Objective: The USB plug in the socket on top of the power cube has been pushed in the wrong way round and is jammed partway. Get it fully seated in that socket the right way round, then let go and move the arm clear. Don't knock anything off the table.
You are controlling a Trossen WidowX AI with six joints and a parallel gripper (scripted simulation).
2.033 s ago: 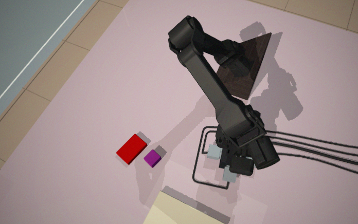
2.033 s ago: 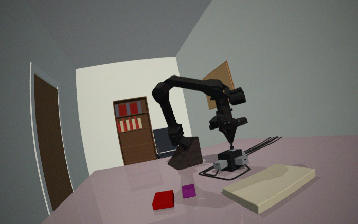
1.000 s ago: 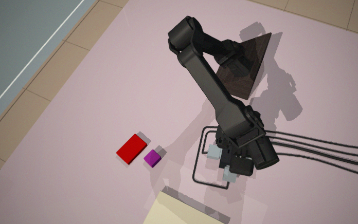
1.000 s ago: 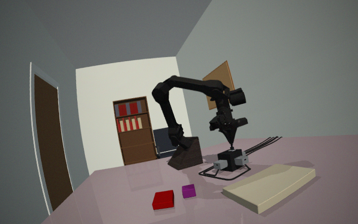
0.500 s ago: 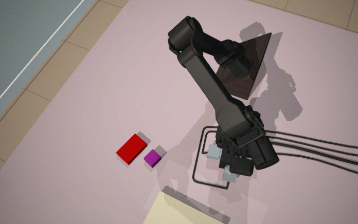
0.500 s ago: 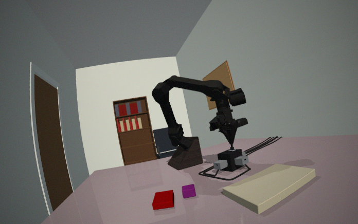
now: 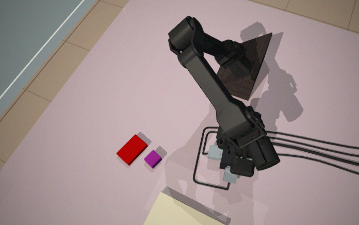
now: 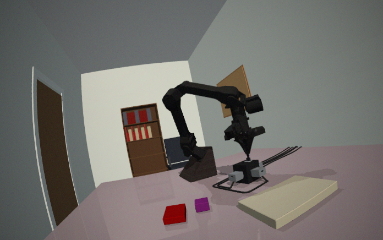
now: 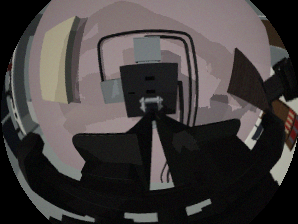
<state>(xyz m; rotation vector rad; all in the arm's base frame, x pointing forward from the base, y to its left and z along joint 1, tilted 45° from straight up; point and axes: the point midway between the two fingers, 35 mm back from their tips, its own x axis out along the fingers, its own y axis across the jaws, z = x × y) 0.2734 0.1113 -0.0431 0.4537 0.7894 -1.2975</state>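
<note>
My gripper tip is 2 cm above the usb plug. Also, from my gripper tip: purple cube 13 cm ahead, 26 cm to the right, 9 cm below; then beige slab 29 cm ahead, 6 cm to the right, 9 cm below; then red block 14 cm ahead, 34 cm to the right, 9 cm below.
</note>
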